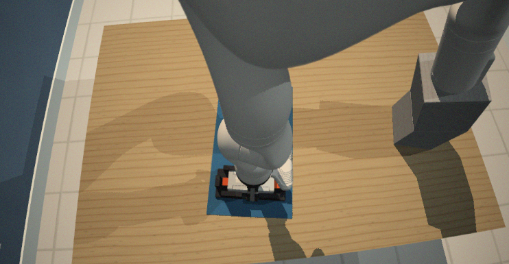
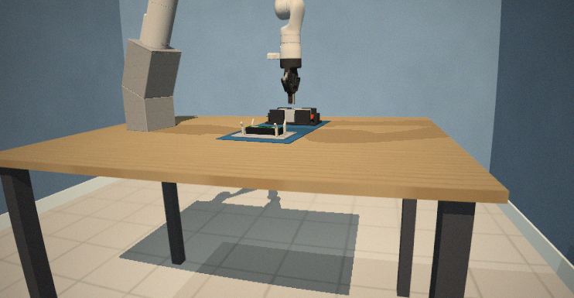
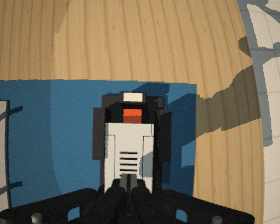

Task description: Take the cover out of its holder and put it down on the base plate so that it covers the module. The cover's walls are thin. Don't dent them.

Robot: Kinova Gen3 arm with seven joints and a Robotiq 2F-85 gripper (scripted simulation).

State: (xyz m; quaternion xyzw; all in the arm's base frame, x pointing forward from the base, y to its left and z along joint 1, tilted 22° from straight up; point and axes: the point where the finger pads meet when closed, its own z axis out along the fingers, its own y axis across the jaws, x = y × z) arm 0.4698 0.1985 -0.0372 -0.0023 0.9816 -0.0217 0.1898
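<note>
The white cover is 60 mm below my hand.
</note>
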